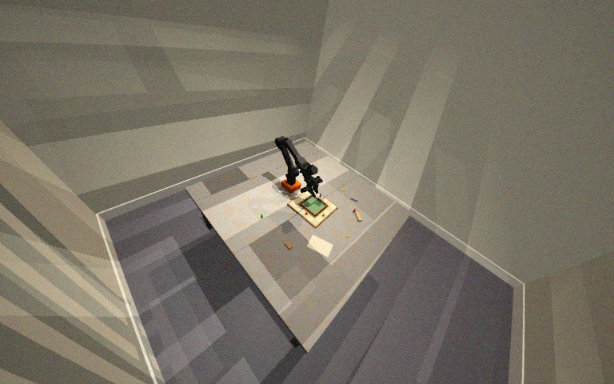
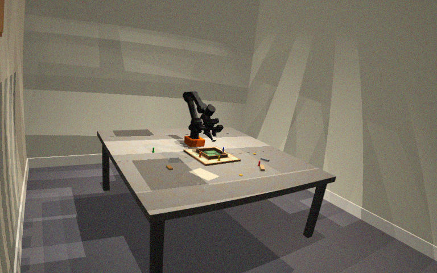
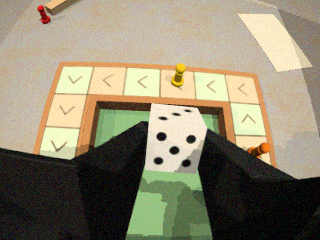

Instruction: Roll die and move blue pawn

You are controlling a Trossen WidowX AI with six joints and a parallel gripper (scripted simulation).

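Now: gripper tip right at the white die. From my gripper tip the other things lie so: orange pawn: 110 mm to the right, 90 mm below, 10 mm ahead; green tray: 110 mm below; yellow pawn: 110 mm ahead, 90 mm below, 30 mm to the right.
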